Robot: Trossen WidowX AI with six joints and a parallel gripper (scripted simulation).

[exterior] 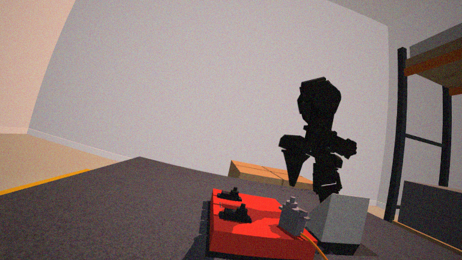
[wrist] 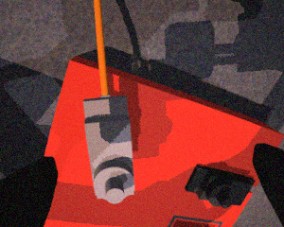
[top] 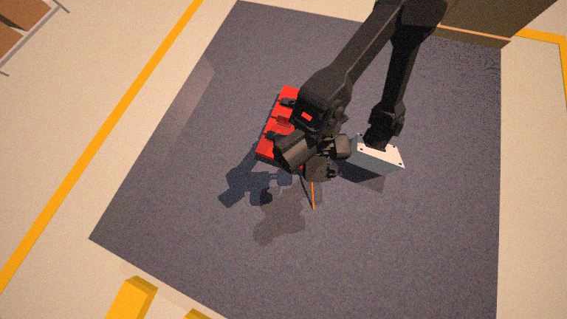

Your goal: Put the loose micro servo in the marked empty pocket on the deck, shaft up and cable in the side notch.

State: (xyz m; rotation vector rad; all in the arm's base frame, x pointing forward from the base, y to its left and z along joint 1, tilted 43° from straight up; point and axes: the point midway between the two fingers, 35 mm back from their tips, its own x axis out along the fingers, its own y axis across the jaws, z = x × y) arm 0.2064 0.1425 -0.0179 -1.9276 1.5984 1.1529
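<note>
Now: the red deck 140 mm to the right of my gripper tip, 140 mm below it and 10 mm ahead of it.
</note>
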